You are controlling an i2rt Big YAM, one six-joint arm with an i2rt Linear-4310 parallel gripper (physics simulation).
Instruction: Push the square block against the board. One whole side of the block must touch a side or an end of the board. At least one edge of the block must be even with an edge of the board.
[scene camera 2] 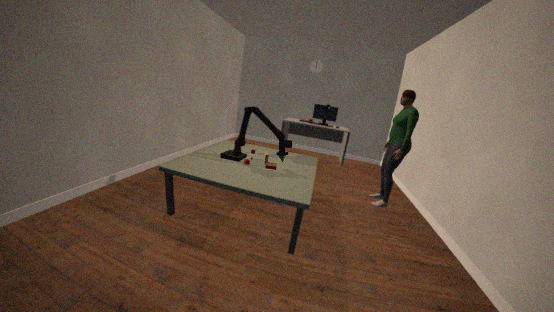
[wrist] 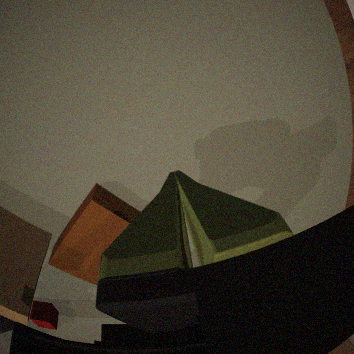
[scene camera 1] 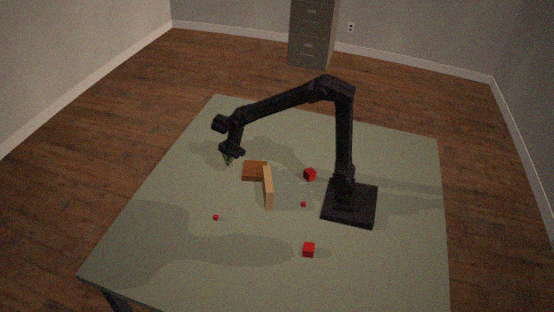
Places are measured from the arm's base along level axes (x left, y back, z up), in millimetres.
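Pixels of known places: gripper, between the fingertips: (scene camera 2: pixel 282 162) (wrist: pixel 176 179) (scene camera 1: pixel 228 165); arm's base, origin of its link: (scene camera 2: pixel 236 154) (scene camera 1: pixel 344 200).
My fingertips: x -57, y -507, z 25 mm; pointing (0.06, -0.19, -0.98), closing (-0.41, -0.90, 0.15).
Note:
For each thing: its top centre in the pictures, then the offset to it from my fingertips.
- square block, centre of its top: (wrist: pixel 110 259) (scene camera 1: pixel 254 168) (scene camera 2: pixel 271 164) dx -44, dy +106, dz -30 mm
- pale wooden board, centre of its top: (scene camera 1: pixel 268 178) (scene camera 2: pixel 266 152) dx +78, dy +191, dz +43 mm
The square block (scene camera 1: pixel 253 171) (scene camera 2: pixel 271 166) (wrist: pixel 89 241), orange-brown, lies flat on the table. The pale wooden board (scene camera 1: pixel 268 188) (scene camera 2: pixel 266 158) (wrist: pixel 21 252) stands upright on a long narrow side. In scene camera 1 the block is left of the board's far end and reaches a little past that end, so their edges look uneven. Whether their sides fully touch is hidden. My gripper (scene camera 1: pixel 228 164) (scene camera 2: pixel 283 161) (wrist: pixel 176 179) is shut and empty, on the block's side away from the board, low over the table with a gap to the block. Its fingers partly cover the block in the wrist view.
A red cube (scene camera 1: pixel 310 174) (wrist: pixel 45 315) lies right of the board, and a tiny one (scene camera 1: pixel 303 204) lies nearer. Another red cube (scene camera 1: pixel 308 249) is at the front, and a tiny one (scene camera 1: pixel 215 217) at the front left. The arm's base (scene camera 1: pixel 364 200) stands at the right.

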